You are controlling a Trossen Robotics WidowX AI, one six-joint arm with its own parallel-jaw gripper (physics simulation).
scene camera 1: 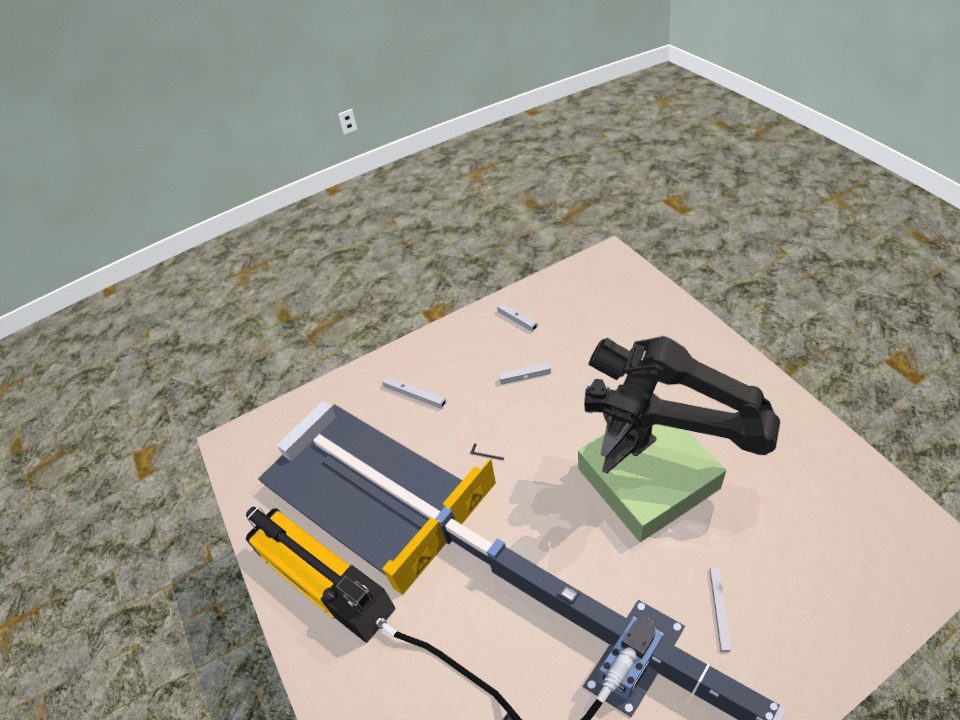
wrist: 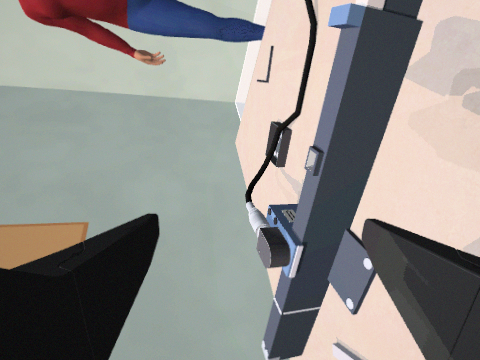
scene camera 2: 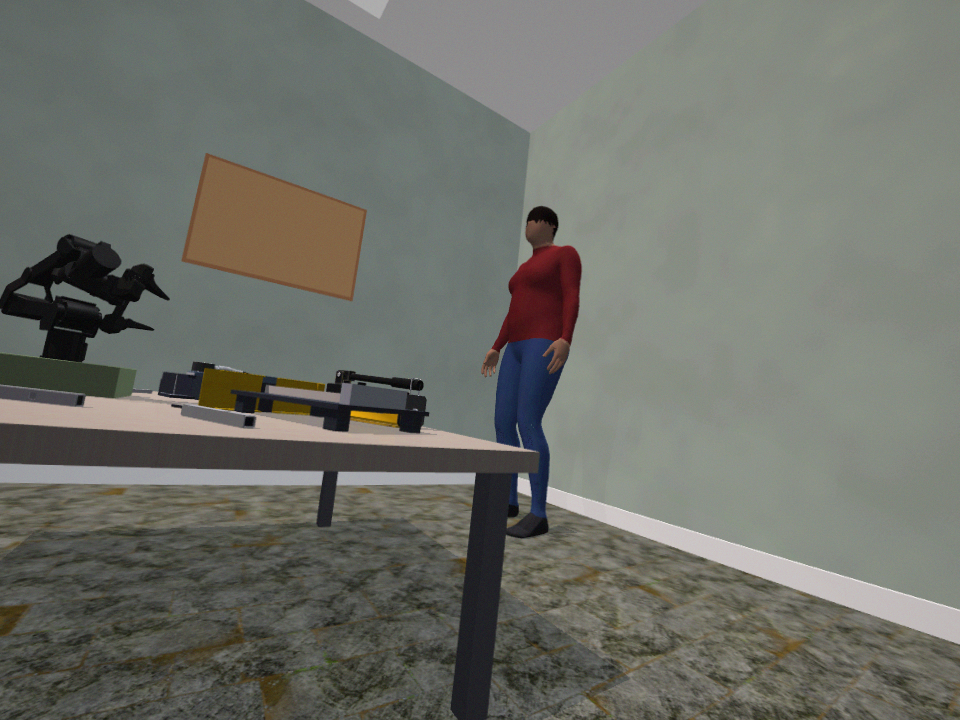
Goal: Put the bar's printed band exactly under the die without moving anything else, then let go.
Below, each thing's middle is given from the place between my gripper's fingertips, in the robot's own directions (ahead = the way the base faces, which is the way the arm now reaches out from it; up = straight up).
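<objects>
There is the yellow and black tool (scene camera 1: pixel 351 597), and my hand is 270 mm to the left of it, 520 mm short of it and 160 mm above it.
</objects>
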